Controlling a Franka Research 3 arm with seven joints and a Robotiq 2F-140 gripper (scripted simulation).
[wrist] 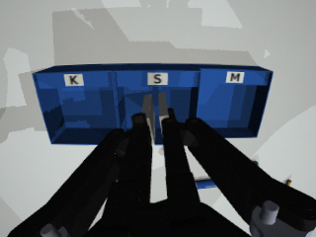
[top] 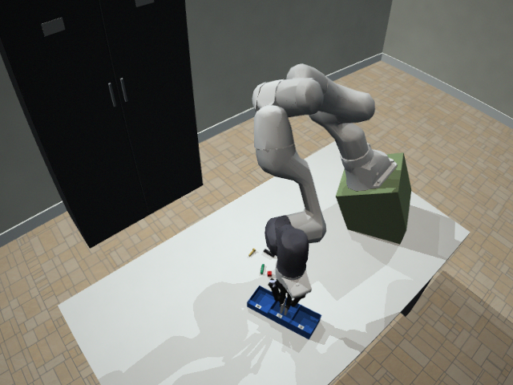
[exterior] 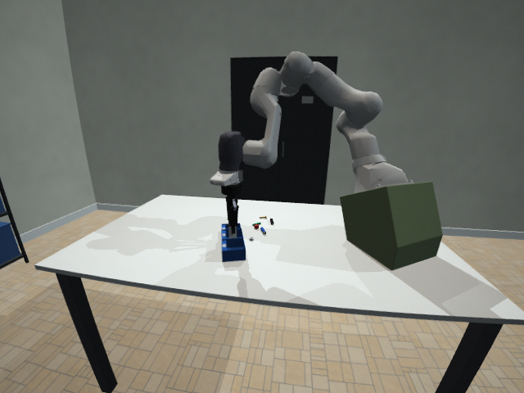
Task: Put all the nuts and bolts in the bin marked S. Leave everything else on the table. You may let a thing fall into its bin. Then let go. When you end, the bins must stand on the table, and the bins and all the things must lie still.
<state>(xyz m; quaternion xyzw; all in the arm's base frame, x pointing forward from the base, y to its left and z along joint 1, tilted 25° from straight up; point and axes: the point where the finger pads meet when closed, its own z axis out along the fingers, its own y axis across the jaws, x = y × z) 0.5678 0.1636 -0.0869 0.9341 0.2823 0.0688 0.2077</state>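
My hand is 30 mm above the blue bin. From my hand the other things lie so: grey nut 70 mm behind, 50 mm to the right, 50 mm below; blue piece 130 mm to the right, 100 mm behind, 50 mm below; red piece 160 mm to the right, 60 mm behind, 40 mm below.
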